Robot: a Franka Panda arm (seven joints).
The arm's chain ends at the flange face. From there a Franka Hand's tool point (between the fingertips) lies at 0.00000 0.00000 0.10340 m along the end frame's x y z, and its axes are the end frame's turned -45 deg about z.
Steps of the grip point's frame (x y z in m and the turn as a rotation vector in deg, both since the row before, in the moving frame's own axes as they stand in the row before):
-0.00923, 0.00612, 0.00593, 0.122, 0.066, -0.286
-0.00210, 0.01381, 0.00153, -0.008, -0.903, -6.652
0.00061, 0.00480, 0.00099, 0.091, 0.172, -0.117
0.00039, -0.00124, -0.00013, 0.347, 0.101, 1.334
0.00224, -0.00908, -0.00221, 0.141, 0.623, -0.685
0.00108, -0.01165, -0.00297, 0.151, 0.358, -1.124
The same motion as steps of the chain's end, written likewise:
-0.00213, 0.01109, 0.00593, 0.133, -0.040, -0.286
0.00935, 0.01002, 0.00154, -0.644, -0.633, -6.652
0.00372, 0.00330, 0.00099, 0.186, 0.057, -0.117
-0.00029, -0.00058, -0.00013, 0.317, -0.174, 1.334
-0.00545, -0.00703, -0.00220, 0.540, 0.341, -0.685
-0.00773, -0.00835, -0.00297, 0.360, 0.146, -1.124

